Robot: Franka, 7 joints.
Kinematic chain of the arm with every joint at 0, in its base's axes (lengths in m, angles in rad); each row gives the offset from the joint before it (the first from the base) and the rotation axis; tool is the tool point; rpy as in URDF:
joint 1: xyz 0 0 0.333 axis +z
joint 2: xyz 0 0 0 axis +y
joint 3: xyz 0 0 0.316 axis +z
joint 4: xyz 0.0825 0 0 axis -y
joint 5: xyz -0.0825 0 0.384 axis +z
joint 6: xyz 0 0 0 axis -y
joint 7: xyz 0.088 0 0 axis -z
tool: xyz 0 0 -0.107 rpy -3.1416 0 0
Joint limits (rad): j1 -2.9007..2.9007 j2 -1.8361..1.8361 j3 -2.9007..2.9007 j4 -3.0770..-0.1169 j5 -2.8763..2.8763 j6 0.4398..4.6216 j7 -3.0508..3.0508
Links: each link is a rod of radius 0.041 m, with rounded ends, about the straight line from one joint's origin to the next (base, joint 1, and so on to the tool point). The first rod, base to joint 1, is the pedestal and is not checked.
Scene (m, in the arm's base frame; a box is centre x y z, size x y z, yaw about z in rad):
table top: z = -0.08
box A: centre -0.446 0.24 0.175 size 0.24 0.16 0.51 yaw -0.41
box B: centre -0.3 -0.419 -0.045 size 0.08 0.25 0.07 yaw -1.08
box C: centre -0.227 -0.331 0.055 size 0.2 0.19 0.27 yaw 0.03
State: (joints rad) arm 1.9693 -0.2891 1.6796 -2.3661 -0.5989 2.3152 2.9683
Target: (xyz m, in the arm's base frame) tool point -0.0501 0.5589 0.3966
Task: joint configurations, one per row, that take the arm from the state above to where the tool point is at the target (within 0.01 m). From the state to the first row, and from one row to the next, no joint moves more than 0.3 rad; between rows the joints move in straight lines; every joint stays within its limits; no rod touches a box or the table.
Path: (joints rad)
1: 1.8592 -0.3827 1.4195 -2.1435 -0.5628 2.3217 3.0096
2: 1.7492 -0.4763 1.1593 -1.9209 -0.5267 2.3283 3.0508
3: 1.5534 -0.2741 1.1399 -1.9532 -0.5792 2.4097 3.0508
4: 1.3576 -0.0719 1.1204 -1.9855 -0.6317 2.4911 3.0508
5: 1.1761 -0.0025 0.9091 -2.0581 -0.6376 2.3835 3.0096
6: 0.9946 0.0669 0.6978 -2.1307 -0.6435 2.2759 2.9683

